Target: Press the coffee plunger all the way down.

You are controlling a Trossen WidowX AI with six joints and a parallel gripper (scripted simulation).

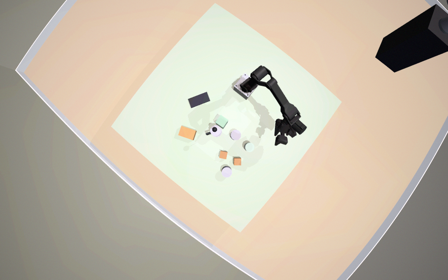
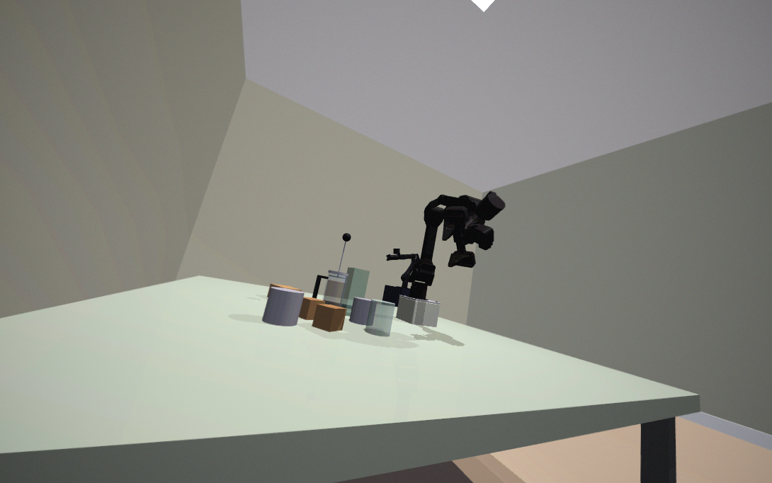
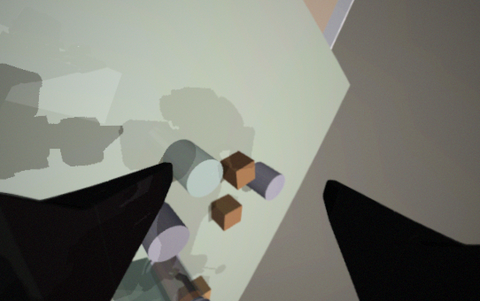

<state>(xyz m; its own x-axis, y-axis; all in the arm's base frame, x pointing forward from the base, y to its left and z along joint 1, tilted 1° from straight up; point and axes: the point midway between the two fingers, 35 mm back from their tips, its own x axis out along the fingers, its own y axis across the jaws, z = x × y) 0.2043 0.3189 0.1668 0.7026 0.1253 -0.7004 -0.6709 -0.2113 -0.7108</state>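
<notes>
Right now the coffee press is 36 cm to the right of my gripper tip, 14 cm ahead of it and 10 cm below it. Also, from my gripper tip: tall green block (34 cm to the right, 15 cm below, 6 cm ahead); flat orange box (52 cm to the right, 25 cm ahead, 21 cm below).
</notes>
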